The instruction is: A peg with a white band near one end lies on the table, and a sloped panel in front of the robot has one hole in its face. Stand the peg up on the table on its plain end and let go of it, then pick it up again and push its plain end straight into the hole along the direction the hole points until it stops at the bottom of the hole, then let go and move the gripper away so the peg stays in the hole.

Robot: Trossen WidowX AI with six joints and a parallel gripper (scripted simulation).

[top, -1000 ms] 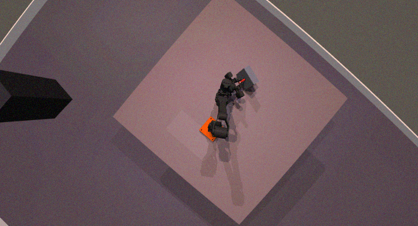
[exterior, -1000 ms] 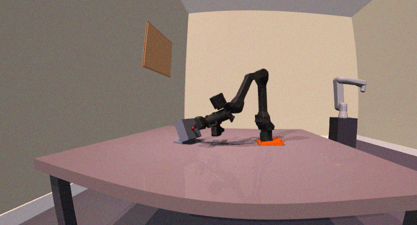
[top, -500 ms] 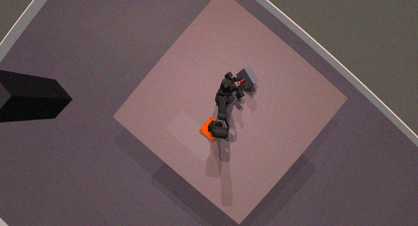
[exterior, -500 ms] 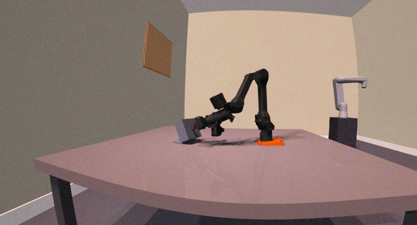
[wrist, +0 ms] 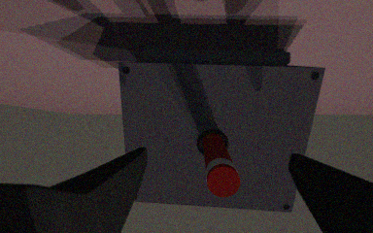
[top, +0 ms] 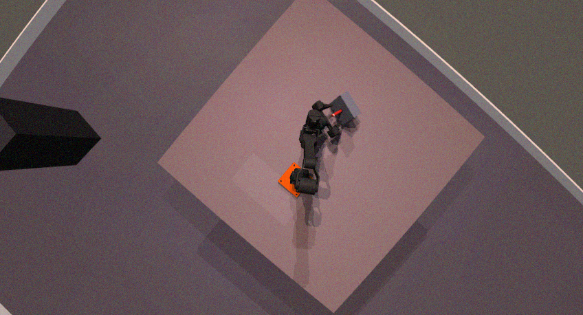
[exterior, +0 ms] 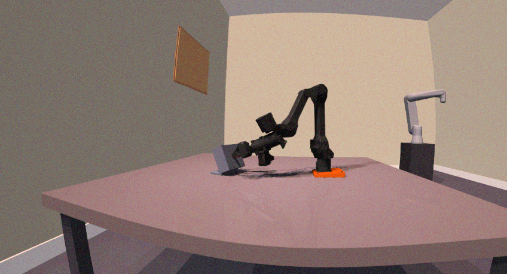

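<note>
My gripper tip is now 1 cm past the red peg. Also, from my gripper tip: sloped panel 5 cm ahead, 2 cm below, 1 cm to the right.
</note>
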